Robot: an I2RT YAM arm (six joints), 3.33 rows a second.
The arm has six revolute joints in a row. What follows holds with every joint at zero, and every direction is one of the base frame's.
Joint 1 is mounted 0.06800 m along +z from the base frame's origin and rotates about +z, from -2.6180 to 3.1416 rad.
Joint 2 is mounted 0.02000 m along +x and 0.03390 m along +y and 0.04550 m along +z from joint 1 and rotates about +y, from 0.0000 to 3.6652 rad.
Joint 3 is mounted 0.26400 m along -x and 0.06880 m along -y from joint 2 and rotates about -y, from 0.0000 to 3.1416 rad.
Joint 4 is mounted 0.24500 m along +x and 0.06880 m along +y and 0.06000 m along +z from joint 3 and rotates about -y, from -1.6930 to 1.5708 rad.
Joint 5 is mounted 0.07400 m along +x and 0.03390 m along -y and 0.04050 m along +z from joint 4 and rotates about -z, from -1.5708 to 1.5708 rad.
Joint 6 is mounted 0.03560 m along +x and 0.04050 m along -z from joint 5 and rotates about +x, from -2.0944 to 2.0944 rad.
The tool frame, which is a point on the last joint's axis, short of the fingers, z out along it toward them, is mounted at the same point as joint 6; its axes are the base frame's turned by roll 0.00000, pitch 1.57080 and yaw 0.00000 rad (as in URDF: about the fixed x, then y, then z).
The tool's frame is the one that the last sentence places.
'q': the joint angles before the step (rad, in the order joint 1, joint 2, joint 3, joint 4, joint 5, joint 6). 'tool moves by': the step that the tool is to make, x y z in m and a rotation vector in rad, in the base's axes. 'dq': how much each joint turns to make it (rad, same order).
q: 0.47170, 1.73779, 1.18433, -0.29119, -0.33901, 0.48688
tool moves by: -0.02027, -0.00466, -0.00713, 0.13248, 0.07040, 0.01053
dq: 0.00362, -0.06609, -0.12245, 0.09466, -0.11505, 0.10473
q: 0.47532, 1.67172, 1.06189, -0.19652, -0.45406, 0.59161
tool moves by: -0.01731, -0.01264, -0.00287, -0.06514, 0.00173, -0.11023
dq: 0.00171, -0.07755, -0.08584, -0.00559, 0.11842, 0.04558
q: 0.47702, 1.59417, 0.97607, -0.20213, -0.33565, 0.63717
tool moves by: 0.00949, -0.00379, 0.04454, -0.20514, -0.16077, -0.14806
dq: 0.00721, -0.03874, 0.14032, -0.14383, 0.29223, -0.06738
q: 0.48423, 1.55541, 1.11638, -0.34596, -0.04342, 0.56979
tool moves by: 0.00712, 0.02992, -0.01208, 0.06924, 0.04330, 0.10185
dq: 0.05520, 0.09081, 0.04433, 0.04483, -0.09069, 0.02470
